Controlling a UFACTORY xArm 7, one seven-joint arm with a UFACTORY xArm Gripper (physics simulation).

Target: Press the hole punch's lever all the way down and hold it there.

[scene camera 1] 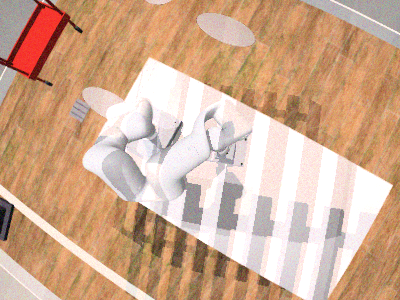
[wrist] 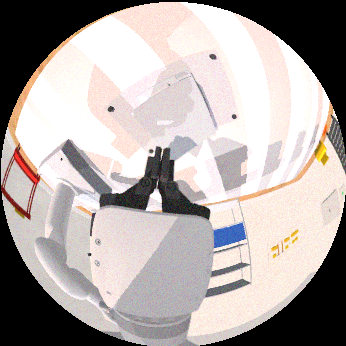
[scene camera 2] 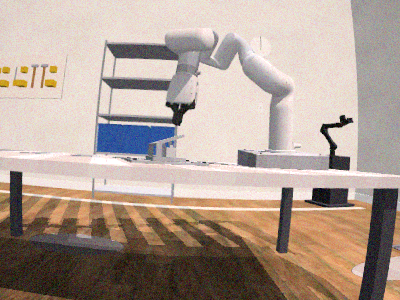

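Where they show: gripper, fingertip midpoint: (wrist: 160, 154) (scene camera 2: 176, 125); arm's base, origin of the base link: (wrist: 66, 187) (scene camera 2: 279, 152).
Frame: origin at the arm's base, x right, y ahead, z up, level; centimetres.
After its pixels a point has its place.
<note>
The hole punch (scene camera 1: 240, 156) @(y 55.6, x -1.5, z -5.3 cm) (scene camera 2: 167, 160) (wrist: 222, 80) @(y 56.2, x -6.4, z -5.3 cm) stands on the table, its flat base showing dark screws at the corners in the wrist view. Its grey lever (scene camera 2: 167, 139) @(y 46.0, x -8.8, z 1.3 cm) (wrist: 162, 107) @(y 44.4, x -6.6, z 2.0 cm) is raised, tilted up toward the robot's base in scene camera 2. My gripper (scene camera 2: 177, 123) @(y 42.5, x -2.9, z 6.6 cm) (wrist: 160, 154) @(y 42.5, x -2.9, z 6.6 cm) is shut and empty, fingers pointing down. In scene camera 2 it hangs a little above the raised part of the lever, with a visible gap. In the wrist view the fingertips overlap the near side of the punch. The arm hides the gripper in scene camera 1.
The white table (scene camera 1: 370, 192) @(y 134.0, x -4.1, z -6.1 cm) (scene camera 2: 220, 175) @(y 37.9, x -34.3, z -7.0 cm) carries the arm's grey base block (scene camera 2: 290, 160) @(y 4.6, x -13.5, z -3.1 cm). Behind the table stand a shelf rack (scene camera 2: 101, 90) with a blue panel and a small black arm (scene camera 2: 327, 135) on a dark stand. A red cart (scene camera 1: 37, 42) stands on the floor.
</note>
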